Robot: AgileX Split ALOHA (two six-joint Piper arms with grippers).
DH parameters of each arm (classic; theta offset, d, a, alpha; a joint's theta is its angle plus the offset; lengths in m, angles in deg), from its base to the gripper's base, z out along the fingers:
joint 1: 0 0.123 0 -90
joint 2: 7.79 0 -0.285 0
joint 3: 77.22 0 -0.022 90
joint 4: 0 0.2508 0 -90
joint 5: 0 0 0.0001 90
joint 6: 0 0.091 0 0
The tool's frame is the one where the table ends.
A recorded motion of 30 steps. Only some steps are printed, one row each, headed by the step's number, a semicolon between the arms.
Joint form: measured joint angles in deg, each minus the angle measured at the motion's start. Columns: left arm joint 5, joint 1, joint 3, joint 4, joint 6, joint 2; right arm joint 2, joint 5, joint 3, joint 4, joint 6, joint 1.
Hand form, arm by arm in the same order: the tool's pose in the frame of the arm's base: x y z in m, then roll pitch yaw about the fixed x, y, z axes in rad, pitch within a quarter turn. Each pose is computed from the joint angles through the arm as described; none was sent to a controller.
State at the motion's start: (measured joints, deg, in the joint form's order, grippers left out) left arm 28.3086 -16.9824 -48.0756 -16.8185 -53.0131 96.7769; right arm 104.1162 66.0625 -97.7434 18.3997 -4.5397 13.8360
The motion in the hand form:
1: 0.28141 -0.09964 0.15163 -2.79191 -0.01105 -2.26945; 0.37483 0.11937 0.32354 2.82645 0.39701 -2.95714
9: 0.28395 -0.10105 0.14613 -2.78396 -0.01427 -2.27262; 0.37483 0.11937 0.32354 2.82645 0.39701 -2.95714
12: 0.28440 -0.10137 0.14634 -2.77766 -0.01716 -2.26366; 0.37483 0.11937 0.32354 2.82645 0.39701 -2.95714
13: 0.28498 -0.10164 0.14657 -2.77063 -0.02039 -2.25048; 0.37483 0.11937 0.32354 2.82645 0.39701 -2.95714
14: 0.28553 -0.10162 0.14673 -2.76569 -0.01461 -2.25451; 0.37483 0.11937 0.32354 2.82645 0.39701 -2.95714
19: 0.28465 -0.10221 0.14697 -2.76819 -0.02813 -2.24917; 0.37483 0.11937 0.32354 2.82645 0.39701 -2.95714
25: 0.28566 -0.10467 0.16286 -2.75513 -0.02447 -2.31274; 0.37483 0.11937 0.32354 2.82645 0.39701 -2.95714
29: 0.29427 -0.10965 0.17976 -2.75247 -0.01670 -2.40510; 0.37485 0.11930 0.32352 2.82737 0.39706 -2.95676
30: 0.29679 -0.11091 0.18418 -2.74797 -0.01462 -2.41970; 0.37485 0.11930 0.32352 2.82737 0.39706 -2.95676
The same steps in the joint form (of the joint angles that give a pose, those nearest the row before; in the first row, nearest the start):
1: -0.12 0.00 0.00 -0.89 0.33 0.91; 0.00 0.00 0.00 0.00 0.00 0.00
9: -1.48 0.00 0.00 -2.64 2.17 2.13; 0.00 0.00 0.00 0.00 0.00 0.00
12: -1.78 0.00 0.00 -3.11 2.05 2.13; 0.00 0.00 0.00 0.00 0.00 0.00
13: -2.17 0.00 0.00 -3.53 1.66 2.13; 0.00 0.00 0.00 0.00 0.00 0.00
14: -2.53 0.00 0.00 -3.53 1.99 2.13; 0.00 0.00 0.00 0.00 0.00 0.00
19: -1.98 0.00 0.00 -4.37 2.17 2.07; 0.00 0.00 0.00 0.00 0.00 0.00
25: 1.81 0.00 -1.93 -4.56 5.14 0.21; 0.00 0.00 0.00 0.00 0.00 0.00
29: 7.18 0.00 -6.39 -4.14 8.96 0.06; 0.00 0.00 0.00 -0.05 0.00 0.00
30: 8.23 0.00 -7.53 -4.12 9.52 0.06; 0.00 0.00 0.00 -0.05 0.00 0.00

